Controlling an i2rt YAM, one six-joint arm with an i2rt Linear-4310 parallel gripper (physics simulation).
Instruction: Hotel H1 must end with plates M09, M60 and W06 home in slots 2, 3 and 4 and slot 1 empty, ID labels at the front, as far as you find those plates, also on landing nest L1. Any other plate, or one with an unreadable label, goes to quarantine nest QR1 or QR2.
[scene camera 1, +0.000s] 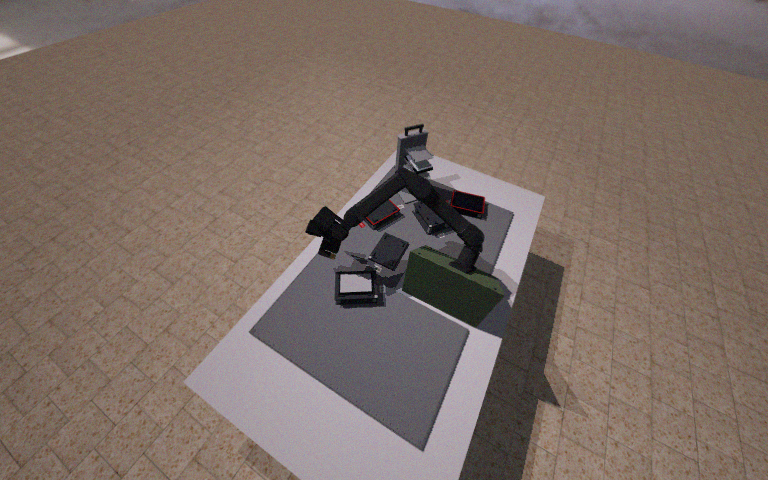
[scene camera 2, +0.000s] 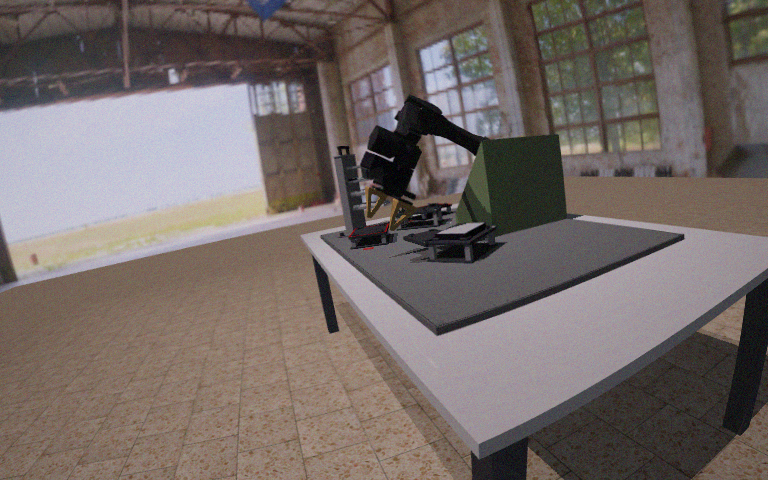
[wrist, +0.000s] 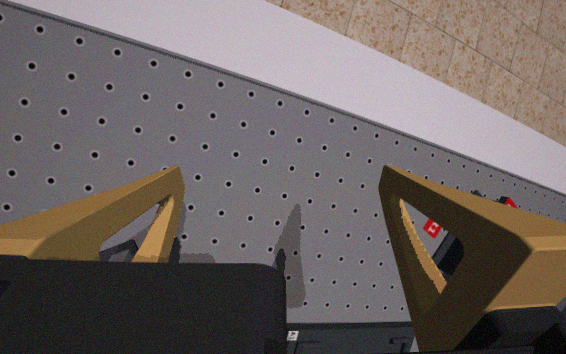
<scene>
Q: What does my gripper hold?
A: Nothing.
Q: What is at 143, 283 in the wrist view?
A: My gripper.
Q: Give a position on a dark nest marked N6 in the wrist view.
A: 364, 330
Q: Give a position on a dark nest marked N6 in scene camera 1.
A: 389, 249
</scene>
